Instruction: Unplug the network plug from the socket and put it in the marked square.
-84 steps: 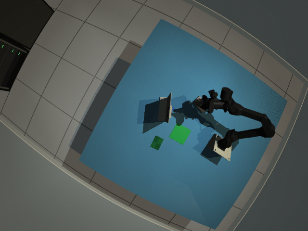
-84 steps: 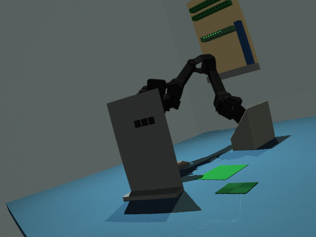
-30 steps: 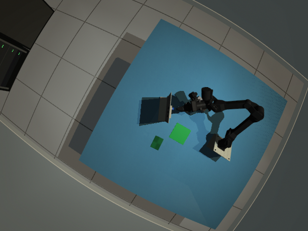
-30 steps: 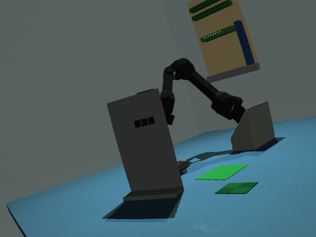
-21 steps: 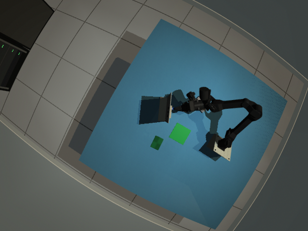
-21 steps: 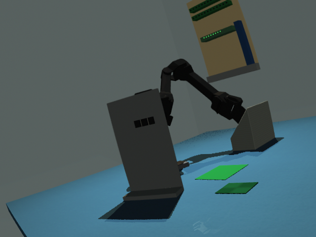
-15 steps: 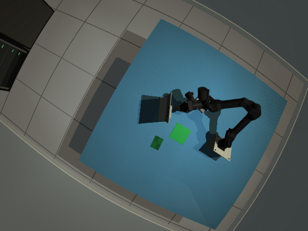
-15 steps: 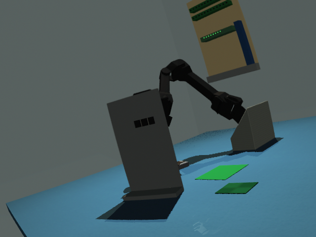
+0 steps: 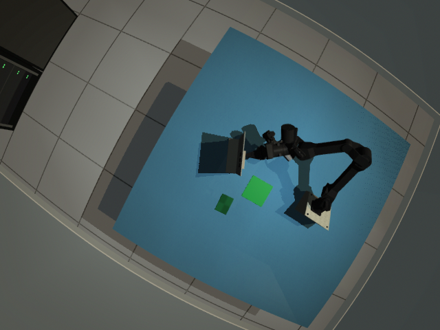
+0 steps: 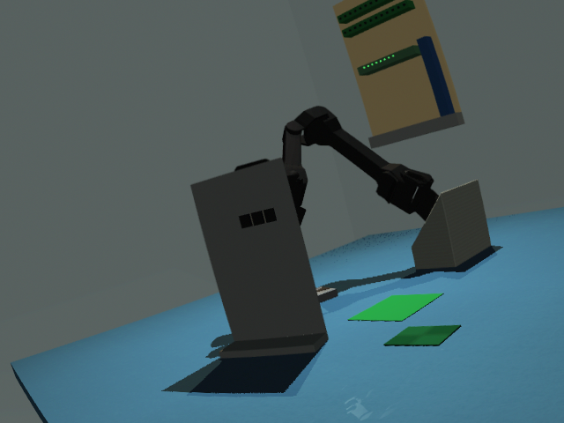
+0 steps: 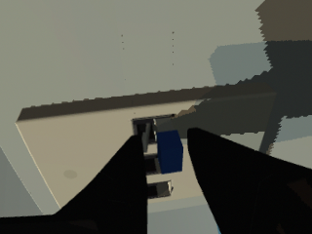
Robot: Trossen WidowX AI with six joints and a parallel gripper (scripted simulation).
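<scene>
The bright green square lies 200 mm below my gripper tip, 160 mm behind it and 100 mm to the left of it. Also, from my gripper tip: grey plate: 190 mm below, 180 mm behind, 160 mm to the right; upright panel: 70 mm below, 20 mm to the left, 20 mm ahead; network plug: right at my gripper tip.
</scene>
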